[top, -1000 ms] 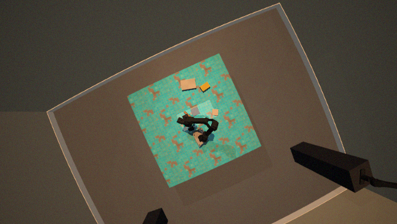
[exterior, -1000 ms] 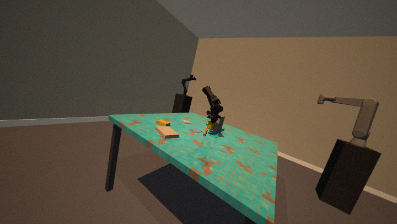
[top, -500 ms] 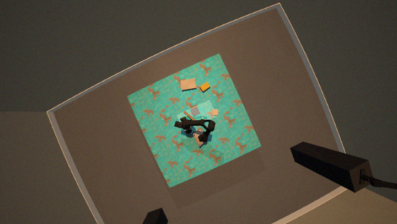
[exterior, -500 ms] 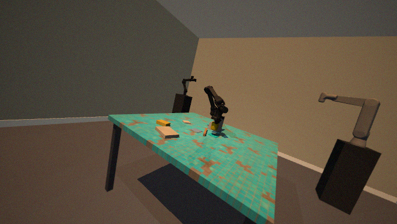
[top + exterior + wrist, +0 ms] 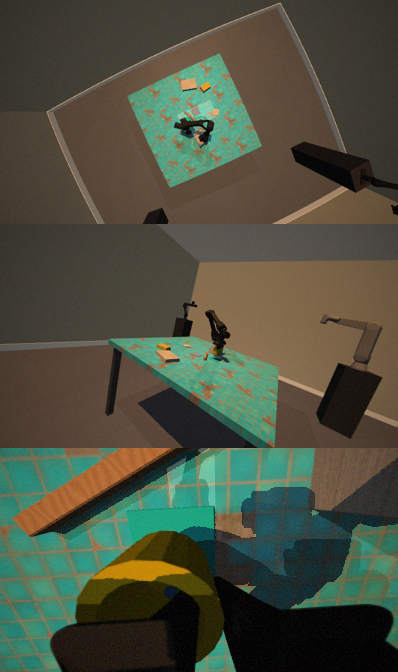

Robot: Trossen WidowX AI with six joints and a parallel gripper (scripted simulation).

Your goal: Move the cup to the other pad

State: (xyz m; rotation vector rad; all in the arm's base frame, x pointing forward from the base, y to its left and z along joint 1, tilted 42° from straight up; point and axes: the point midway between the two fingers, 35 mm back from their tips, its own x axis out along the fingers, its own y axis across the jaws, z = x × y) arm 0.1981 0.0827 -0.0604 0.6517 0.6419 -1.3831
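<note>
My gripper tip is now 3 cm short of the flat teal square and 9 cm above it. Also, from my gripper tip: yellow cup (2 cm ahead); then blue marble (3 cm ahead, 2 cm to the left, 2 cm below); then orange block (34 cm ahead, 39 cm to the right, 7 cm below).
</note>
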